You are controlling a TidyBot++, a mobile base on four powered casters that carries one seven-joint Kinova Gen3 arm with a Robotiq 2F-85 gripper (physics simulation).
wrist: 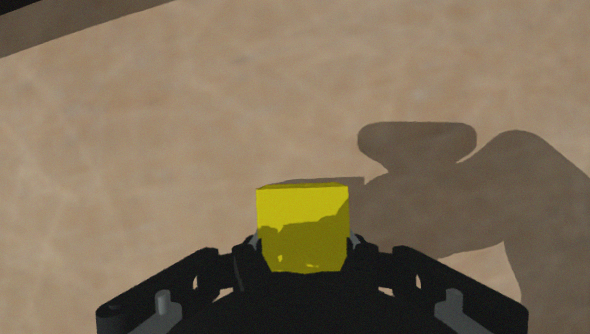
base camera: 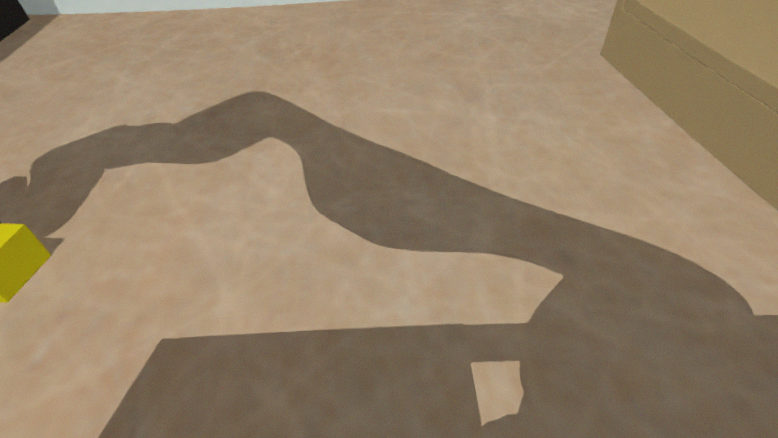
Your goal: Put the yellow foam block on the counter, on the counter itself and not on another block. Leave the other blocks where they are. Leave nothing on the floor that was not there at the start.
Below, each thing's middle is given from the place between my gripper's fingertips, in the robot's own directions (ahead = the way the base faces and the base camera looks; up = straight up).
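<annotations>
Yellow foam block (wrist: 304, 227) in sight, right at my hand.
</annotations>
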